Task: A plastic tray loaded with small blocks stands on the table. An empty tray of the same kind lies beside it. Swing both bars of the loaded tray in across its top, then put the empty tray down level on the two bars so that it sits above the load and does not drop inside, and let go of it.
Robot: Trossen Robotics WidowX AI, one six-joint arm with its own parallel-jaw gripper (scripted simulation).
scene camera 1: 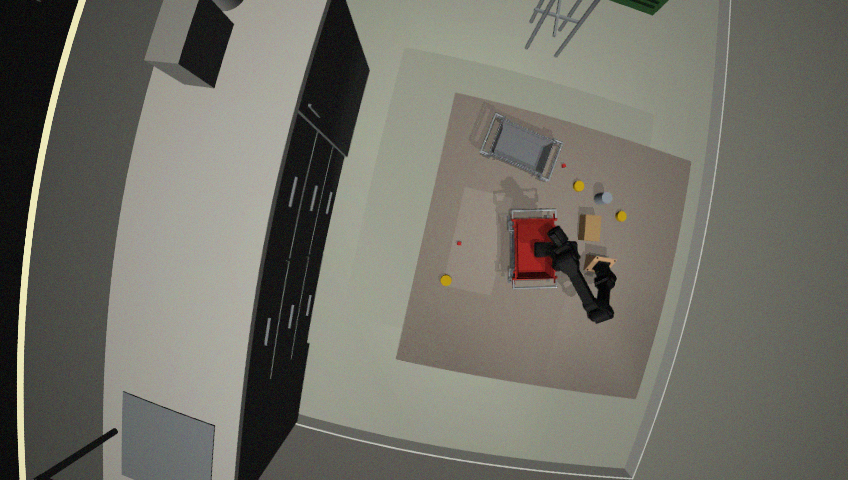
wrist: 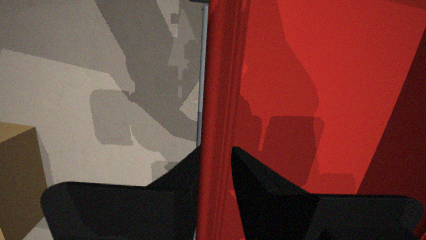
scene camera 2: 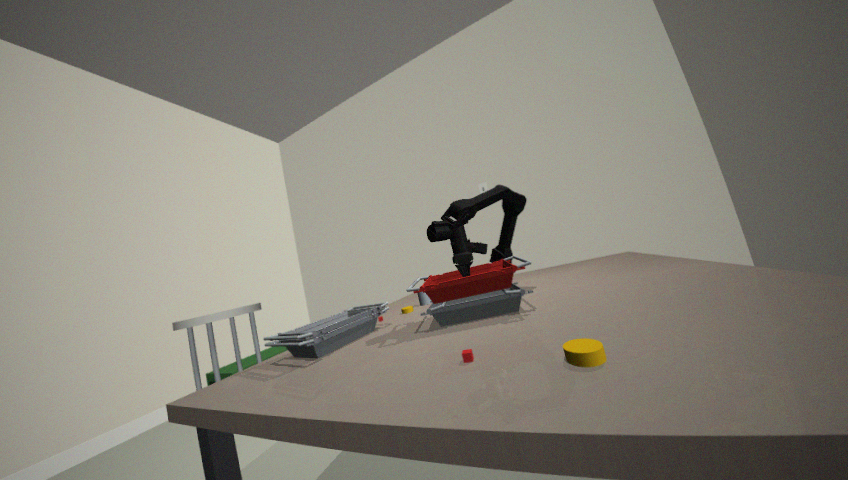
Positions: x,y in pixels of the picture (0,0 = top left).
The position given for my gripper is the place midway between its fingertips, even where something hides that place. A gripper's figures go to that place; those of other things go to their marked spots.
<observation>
My gripper (scene camera 2: 469,283) is 83 cm from the lens. A red tray (scene camera 2: 496,276) is 68 cm from the lens. A yellow disc (scene camera 2: 584,353): 41 cm from the lens. The marked spots on the red tray and the yellow disc are 34 cm apart.
</observation>
